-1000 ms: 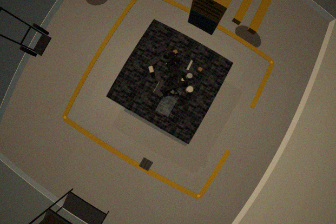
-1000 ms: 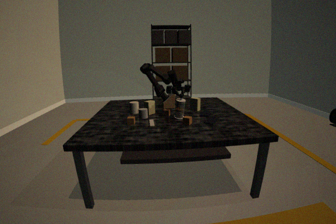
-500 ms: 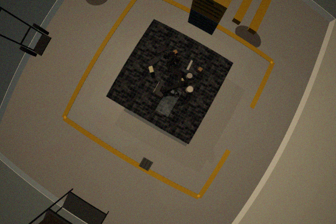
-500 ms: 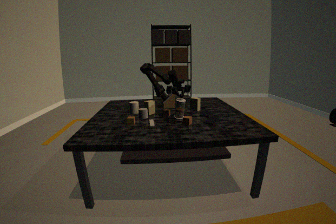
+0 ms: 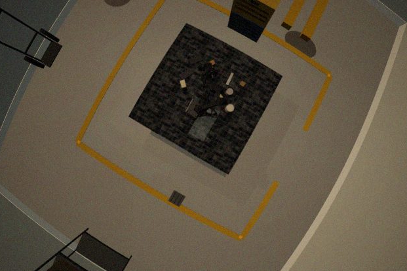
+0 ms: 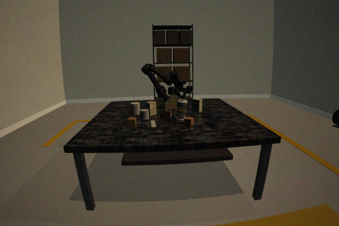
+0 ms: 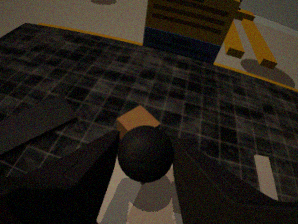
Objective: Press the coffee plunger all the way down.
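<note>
Now: gripper tip 4 cm past the coffee press, 1 cm to the left of it and 9 cm above it.
</note>
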